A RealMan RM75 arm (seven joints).
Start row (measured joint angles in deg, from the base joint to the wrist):
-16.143 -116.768 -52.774 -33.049 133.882 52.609 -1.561
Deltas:
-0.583 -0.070 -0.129 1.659 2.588 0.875 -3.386
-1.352 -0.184 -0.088 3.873 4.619 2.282 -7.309
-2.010 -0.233 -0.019 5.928 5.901 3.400 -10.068
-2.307 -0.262 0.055 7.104 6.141 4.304 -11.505
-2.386 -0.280 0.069 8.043 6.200 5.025 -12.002
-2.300 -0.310 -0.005 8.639 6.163 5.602 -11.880
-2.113 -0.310 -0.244 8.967 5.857 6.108 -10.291
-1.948 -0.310 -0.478 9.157 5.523 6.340 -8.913
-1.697 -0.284 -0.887 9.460 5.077 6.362 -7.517
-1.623 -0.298 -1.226 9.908 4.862 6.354 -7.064
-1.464 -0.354 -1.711 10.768 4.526 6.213 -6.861
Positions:
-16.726 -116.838 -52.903 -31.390 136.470 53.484 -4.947
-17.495 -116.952 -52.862 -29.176 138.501 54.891 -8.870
-18.153 -117.001 -52.793 -27.121 139.783 56.009 -11.629
-18.450 -117.030 -52.719 -25.945 140.023 56.913 -13.066
-18.529 -117.048 -52.705 -25.006 140.082 57.634 -13.563
-18.443 -117.078 -52.779 -24.410 140.045 58.211 -13.441
-18.256 -117.078 -53.018 -24.082 139.739 58.717 -11.852
-18.091 -117.078 -53.252 -23.892 139.405 58.949 -10.474
-17.840 -117.052 -53.661 -23.589 138.959 58.971 -9.078
-17.766 -117.066 -54.000 -23.141 138.744 58.963 -8.625
-17.607 -117.122 -54.485 -22.281 138.408 58.822 -8.422

